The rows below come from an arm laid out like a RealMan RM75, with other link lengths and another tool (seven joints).
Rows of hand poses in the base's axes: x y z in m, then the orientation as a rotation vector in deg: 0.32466, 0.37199, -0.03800, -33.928, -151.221, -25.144; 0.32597, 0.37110, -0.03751, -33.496, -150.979, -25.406; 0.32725, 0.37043, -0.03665, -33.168, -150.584, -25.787; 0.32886, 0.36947, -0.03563, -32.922, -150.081, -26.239; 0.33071, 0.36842, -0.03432, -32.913, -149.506, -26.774; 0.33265, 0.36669, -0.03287, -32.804, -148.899, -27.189; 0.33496, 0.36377, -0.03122, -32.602, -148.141, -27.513; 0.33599, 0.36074, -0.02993, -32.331, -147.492, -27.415; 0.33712, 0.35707, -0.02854, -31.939, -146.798, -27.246; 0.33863, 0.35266, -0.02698, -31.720, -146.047, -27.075; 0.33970, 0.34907, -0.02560, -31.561, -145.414, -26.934; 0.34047, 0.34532, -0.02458, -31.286, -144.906, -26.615; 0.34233, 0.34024, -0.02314, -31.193, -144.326, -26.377; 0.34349, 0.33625, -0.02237, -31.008, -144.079, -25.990; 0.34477, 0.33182, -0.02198, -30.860, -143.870, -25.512
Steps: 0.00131, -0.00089, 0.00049, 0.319, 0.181, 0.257; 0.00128, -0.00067, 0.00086, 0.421, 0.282, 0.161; 0.00161, -0.00096, 0.00102, 0.484, 0.357, 0.090; 0.00185, -0.00105, 0.00131, 0.516, 0.386, -0.094; 0.00194, -0.00173, 0.00145, 0.468, 0.453, -0.003; 0.00231, -0.00292, 0.00165, 0.474, 0.624, 0.078; 0.00103, -0.00303, 0.00129, 0.183, 0.648, 0.208; 0.00113, -0.00367, 0.00139, 0.175, 0.716, 0.308; 0.00151, -0.00441, 0.00156, 0.154, 0.762, 0.185; 0.00107, -0.00359, 0.00138, 0.127, 0.641, 0.138; 0.00077, -0.00375, 0.00102, -0.001, 0.579, 0.259; 0.00186, -0.00508, 0.00144, 0.032, 0.616, 0.111; 0.00116, -0.00399, 0.00077, -0.142, 0.349, 0.213; 0.00128, -0.00443, 0.00039, -0.222, 0.337, 0.207
